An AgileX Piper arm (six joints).
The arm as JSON. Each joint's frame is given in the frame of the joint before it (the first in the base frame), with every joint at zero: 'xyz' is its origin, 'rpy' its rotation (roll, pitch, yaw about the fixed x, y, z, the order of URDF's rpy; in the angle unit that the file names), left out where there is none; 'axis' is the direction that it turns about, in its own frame. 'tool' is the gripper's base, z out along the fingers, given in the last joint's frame.
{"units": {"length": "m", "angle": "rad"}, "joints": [
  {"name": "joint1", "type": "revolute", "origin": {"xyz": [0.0, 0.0, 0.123]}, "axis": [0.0, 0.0, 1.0]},
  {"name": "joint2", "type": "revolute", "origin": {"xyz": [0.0, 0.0, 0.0]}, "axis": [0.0, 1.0, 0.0]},
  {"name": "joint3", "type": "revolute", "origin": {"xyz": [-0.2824, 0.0, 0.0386]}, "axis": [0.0, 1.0, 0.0]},
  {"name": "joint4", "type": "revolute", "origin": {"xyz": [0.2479, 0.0, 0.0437]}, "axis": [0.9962, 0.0, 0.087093]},
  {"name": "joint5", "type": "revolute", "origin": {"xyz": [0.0, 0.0, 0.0]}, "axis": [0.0, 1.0, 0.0]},
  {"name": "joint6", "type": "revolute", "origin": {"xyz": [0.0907, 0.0, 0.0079]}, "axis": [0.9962, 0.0, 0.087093]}
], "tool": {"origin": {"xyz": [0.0, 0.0, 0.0], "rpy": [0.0, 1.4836, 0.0]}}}
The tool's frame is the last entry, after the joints.
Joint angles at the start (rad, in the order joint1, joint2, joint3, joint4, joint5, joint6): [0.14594, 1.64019, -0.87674, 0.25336, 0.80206, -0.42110]
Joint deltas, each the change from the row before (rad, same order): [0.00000, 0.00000, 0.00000, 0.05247, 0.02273, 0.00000]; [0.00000, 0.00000, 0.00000, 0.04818, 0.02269, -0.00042]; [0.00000, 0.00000, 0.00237, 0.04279, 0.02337, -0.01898]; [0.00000, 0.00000, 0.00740, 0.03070, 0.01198, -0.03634]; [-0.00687, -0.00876, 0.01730, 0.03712, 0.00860, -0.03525]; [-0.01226, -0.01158, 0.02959, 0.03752, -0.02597, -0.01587]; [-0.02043, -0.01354, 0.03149, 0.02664, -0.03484, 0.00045]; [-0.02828, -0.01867, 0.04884, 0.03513, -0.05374, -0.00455]
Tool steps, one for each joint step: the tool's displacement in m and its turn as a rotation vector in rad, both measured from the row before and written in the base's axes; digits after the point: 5 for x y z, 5 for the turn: [-0.00196, 0.00348, 0.00062, 0.04119, 0.02814, -0.02795]; [-0.00185, 0.00329, 0.00076, 0.03859, 0.02727, -0.02401]; [-0.00238, 0.00294, 0.00034, 0.03430, 0.02409, -0.00195]; [-0.00250, 0.00191, -0.00088, 0.02364, 0.01074, 0.01889]; [-0.00428, 0.00013, -0.00039, 0.02857, 0.00865, 0.00554]; [-0.00370, -0.00211, -0.00238, 0.02131, -0.00791, -0.03093]; [-0.00314, -0.00515, -0.00259, 0.01004, -0.01111, -0.05134]; [-0.00543, -0.00750, -0.00478, 0.00802, -0.01679, -0.06842]
